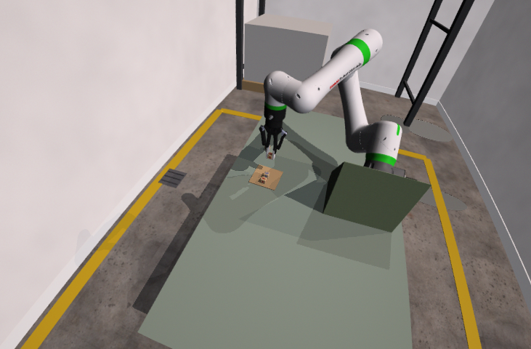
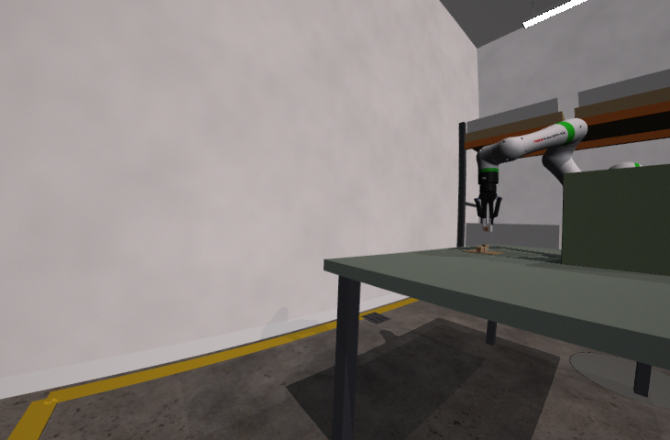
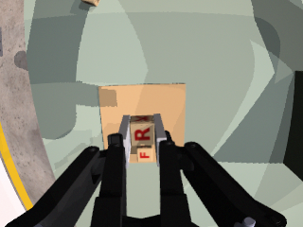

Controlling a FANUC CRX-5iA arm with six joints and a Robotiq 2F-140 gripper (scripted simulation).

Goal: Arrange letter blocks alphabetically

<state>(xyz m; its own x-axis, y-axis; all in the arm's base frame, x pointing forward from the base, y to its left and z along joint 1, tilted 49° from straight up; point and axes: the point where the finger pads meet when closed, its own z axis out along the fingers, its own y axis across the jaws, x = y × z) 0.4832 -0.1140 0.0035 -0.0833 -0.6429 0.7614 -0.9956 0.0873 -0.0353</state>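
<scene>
Now: hand 4 cm to the right of the tan mat and 14 cm above it. Also, from my hand: R block (2 cm below).
</scene>
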